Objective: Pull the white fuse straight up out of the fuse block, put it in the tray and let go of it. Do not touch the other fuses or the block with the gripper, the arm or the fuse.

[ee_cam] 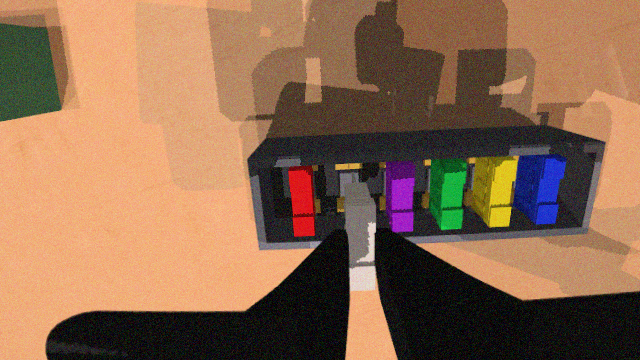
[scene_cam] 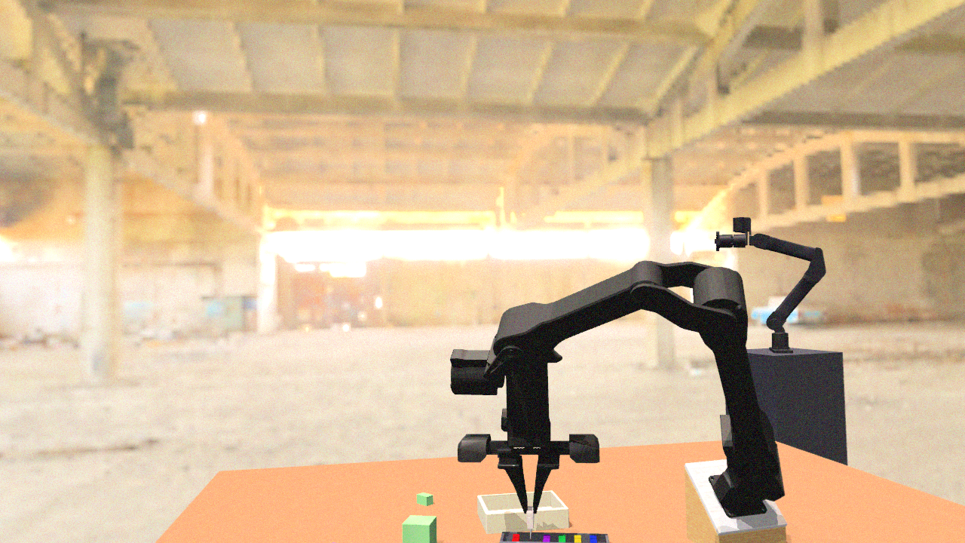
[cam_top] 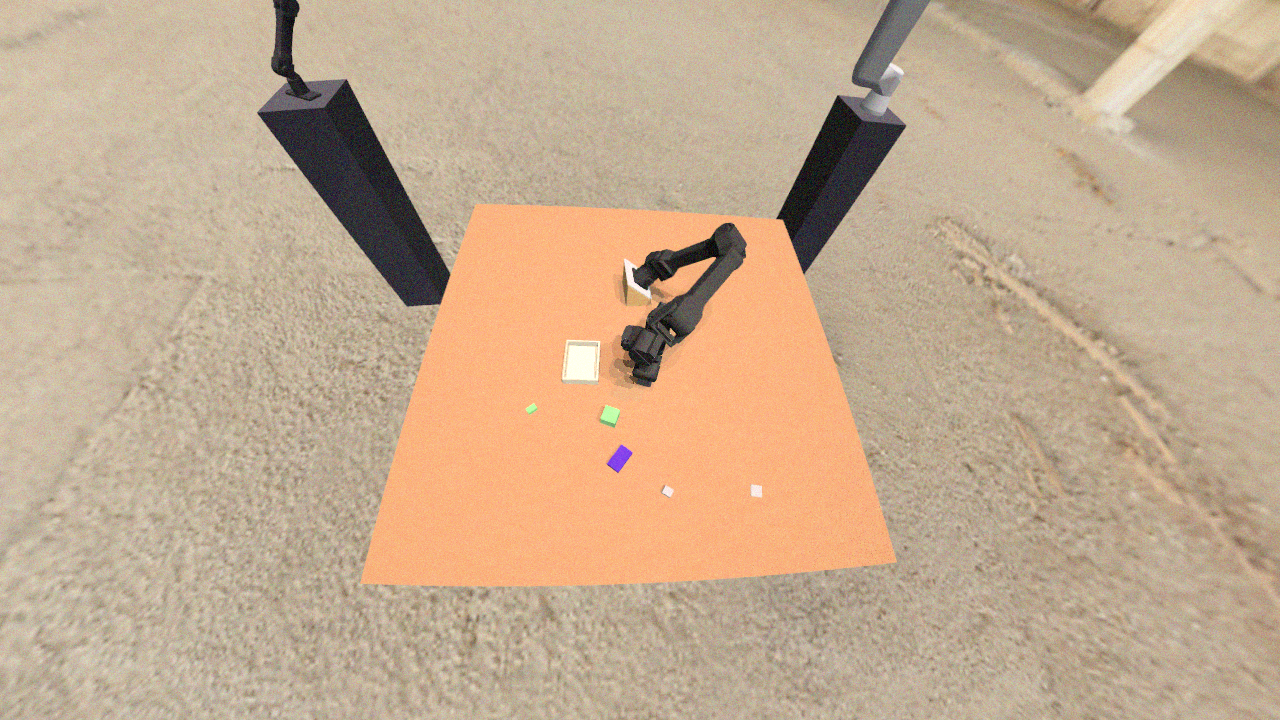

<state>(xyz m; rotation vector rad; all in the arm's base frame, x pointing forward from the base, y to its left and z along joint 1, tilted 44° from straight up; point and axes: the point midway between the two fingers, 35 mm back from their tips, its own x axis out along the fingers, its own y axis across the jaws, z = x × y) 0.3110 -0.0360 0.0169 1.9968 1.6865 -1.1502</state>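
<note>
Now: the cream tray 19 cm to the right of my gripper tip, 7 cm below it and 5 cm behind it. The rest, counted from my gripper tip: small green cube 33 cm to the right, 8 cm ahead, 7 cm below; then white fuse 1 cm below.
</note>
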